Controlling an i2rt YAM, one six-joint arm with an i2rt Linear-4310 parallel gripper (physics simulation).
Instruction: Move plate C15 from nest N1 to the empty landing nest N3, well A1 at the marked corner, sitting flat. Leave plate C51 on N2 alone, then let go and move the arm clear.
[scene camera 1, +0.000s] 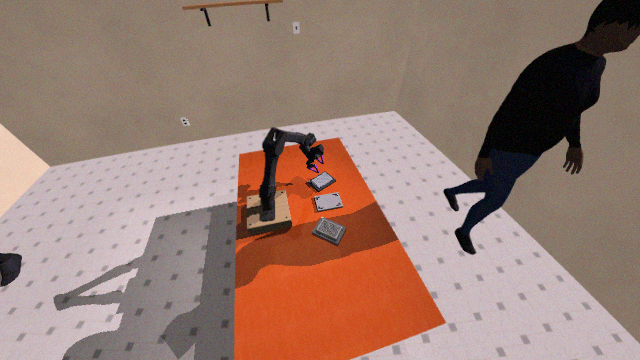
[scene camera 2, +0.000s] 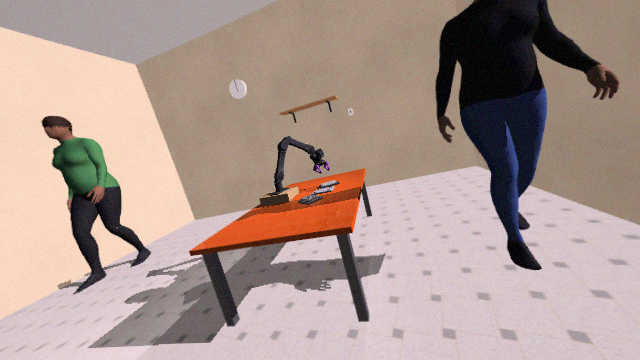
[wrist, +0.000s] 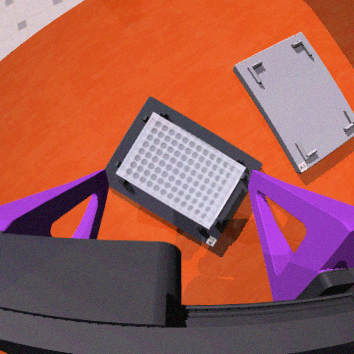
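Observation:
A pale translucent many-well plate (scene camera 1: 323, 180) (scene camera 2: 329, 183) (wrist: 170, 155) lies in a dark nest (wrist: 128, 142), whose A1 tag (wrist: 211, 241) is at its lower corner in the wrist view. A grey nest (scene camera 1: 328, 202) (scene camera 2: 325, 190) (wrist: 295, 100) is empty, with corner brackets and an A1 tag (wrist: 302, 166). A second plate (scene camera 1: 330, 228) (scene camera 2: 310, 198) sits on another nest, nearest in scene camera 1. Names C15, C51 and N1 to N3 are not readable. My gripper (scene camera 1: 320, 167) (scene camera 2: 324, 171) (wrist: 178, 177) is open and empty above the pale plate, fingertips on either side of it in the wrist view.
The arm stands on a wooden base (scene camera 1: 280, 210) (scene camera 2: 280, 196) on the orange table (scene camera 1: 320, 295) (scene camera 2: 280, 225). A person in black (scene camera 1: 540, 100) (scene camera 2: 495, 55) stands beyond the table's right side. A person in green (scene camera 2: 80, 160) is at the left in scene camera 2.

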